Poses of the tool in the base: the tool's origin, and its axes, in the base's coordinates. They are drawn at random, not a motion.
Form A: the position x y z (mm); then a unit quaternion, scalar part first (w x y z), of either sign.
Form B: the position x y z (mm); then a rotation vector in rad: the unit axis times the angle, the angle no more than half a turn. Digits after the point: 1 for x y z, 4 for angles.
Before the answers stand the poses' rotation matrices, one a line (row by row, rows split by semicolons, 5 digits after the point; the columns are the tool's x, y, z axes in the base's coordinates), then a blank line. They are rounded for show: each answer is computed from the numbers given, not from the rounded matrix.
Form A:
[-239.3, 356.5, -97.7, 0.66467, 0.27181, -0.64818, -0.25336]
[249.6, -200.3, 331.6, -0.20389, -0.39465, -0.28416, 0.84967]
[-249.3, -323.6, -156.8, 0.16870, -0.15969, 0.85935, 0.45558]
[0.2, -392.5, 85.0, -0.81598, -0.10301, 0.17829, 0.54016]
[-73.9, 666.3, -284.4, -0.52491, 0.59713, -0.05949, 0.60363]
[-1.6, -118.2, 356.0, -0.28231, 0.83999, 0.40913, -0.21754]
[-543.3, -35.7, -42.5, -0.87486, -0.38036, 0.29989, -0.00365]
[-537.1, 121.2, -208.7, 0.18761, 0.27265, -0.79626, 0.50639]
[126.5, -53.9, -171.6, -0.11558, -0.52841, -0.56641, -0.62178]
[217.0, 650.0, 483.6, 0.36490, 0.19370, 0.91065, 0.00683]
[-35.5, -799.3, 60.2, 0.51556, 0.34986, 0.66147, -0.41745]
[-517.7, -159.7, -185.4, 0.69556, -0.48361, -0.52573, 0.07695]
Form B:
0.03134 -0.01556 -0.99939; -0.68917 0.72385 -0.03288; 0.72392 0.68978 0.01196
-0.60536 0.57076 -0.55477; -0.12219 -0.75537 -0.64381; -0.78651 -0.32195 0.52701
-0.89208 -0.42817 0.14444; -0.12075 0.53389 0.83689; -0.43545 0.72913 -0.52797
0.35288 0.84479 -0.40225; -0.91826 0.39523 0.02450; 0.17968 0.36072 0.91520
0.26419 0.56265 0.78334; -0.70475 -0.44186 0.55506; 0.65844 -0.69870 0.27980
0.57058 0.56451 -0.59647; 0.81016 -0.50582 0.29627; -0.13446 -0.65228 -0.74595
0.82011 -0.23452 -0.52195; -0.22175 0.71063 -0.66771; 0.52750 0.66333 0.53079
-0.78093 -0.62421 -0.02264; -0.24419 0.33846 -0.90874; 0.57491 -0.70414 -0.41674
-0.41485 0.45486 0.78804; 0.74232 -0.33165 0.58221; 0.52617 0.82651 -0.20007
-0.65866 0.34780 0.66724; 0.35777 0.92487 -0.12892; -0.66195 0.15380 -0.73360
-0.22360 0.89327 0.38995; 0.03240 0.40667 -0.91300; -0.97414 -0.19151 -0.11988
0.43537 0.40145 -0.80578; 0.61555 0.52040 0.59185; 0.65693 -0.75367 -0.02055

[-239.3, 356.5, -97.7, 0.6139, -1.4640, -0.5722]
[249.6, -200.3, 331.6, 1.1009, 0.7927, -2.3702]
[-249.3, -323.6, -156.8, -0.4541, 2.4434, 1.2954]
[0.2, -392.5, 85.0, 0.2197, -0.3802, -1.1519]
[-73.9, 666.3, -284.4, -1.4286, 0.1423, -1.4442]
[-1.6, -118.2, 356.0, -2.2496, -1.0957, 0.5826]
[-543.3, -35.7, -42.5, 0.7941, -0.6261, 0.0076]
[-537.1, 121.2, -208.7, 0.7673, -2.2408, 1.4250]
[126.5, -53.9, -171.6, 1.5480, 1.6593, 1.8215]
[217.0, 650.0, 483.6, 0.4982, 2.3421, 0.0176]
[-35.5, -799.3, 60.2, 0.8404, 1.5889, -1.0028]
[-517.7, -159.7, -185.4, -1.0791, -1.1731, 0.1717]

